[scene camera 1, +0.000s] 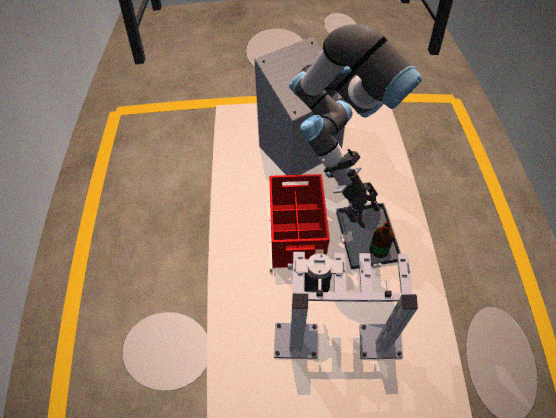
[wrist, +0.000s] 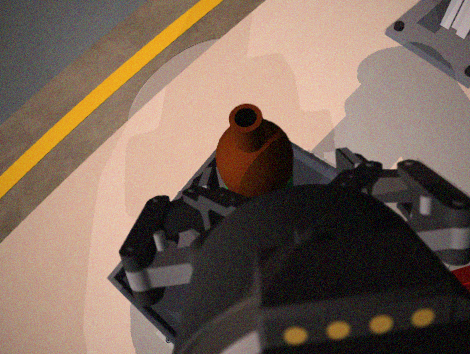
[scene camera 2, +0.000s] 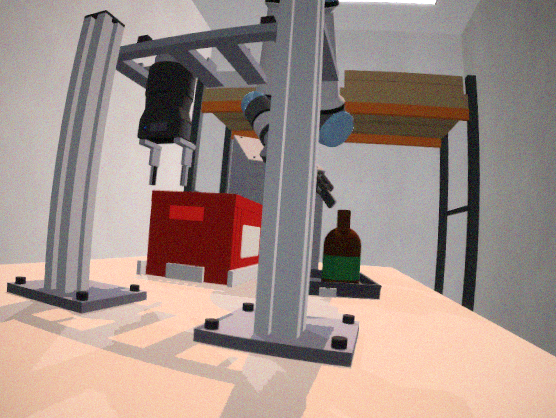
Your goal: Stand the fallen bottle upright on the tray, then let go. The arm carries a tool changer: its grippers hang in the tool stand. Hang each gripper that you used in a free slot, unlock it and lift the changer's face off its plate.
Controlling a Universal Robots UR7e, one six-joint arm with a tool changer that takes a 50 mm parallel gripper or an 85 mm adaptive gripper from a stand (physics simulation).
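Frame: origin at the arm's base, x ahead, y left, z up, level; millimetres.
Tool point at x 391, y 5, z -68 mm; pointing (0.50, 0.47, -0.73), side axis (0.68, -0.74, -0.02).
Observation:
Offsets run from my tool point to a thing's middle.
The brown bottle with a green band @[dx +119, dy +135, dz -222 mm] (scene camera 1: 383,240) (scene camera 2: 342,255) (wrist: 255,160) stands upright on the dark tray @[dx +55, dy +111, dz -292 mm] (scene camera 1: 361,245) (scene camera 2: 370,291) (wrist: 306,171), towards its end near the tool stand. The adaptive gripper (scene camera 1: 368,213) (scene camera 2: 326,188) (wrist: 279,169) on the arm is open and empty. It is tilted and stands back from the bottle, above the tray, with a gap between them in both scene views. The tool stand (scene camera 1: 400,320) (scene camera 2: 290,200) (wrist: 417,39) holds the parallel gripper (scene camera 1: 319,266) (scene camera 2: 167,105) in its left slot in scene camera 1. The right slot there is free.
A red divided crate @[dx -4, dy -149, dz -217 mm] (scene camera 1: 300,242) (scene camera 2: 192,240) stands beside the tray. The grey robot pedestal (scene camera 1: 280,125) is behind the crate. The stand's posts and base plates rise in front of crate and tray. A storage rack (scene camera 2: 471,200) with boxes is at the back.

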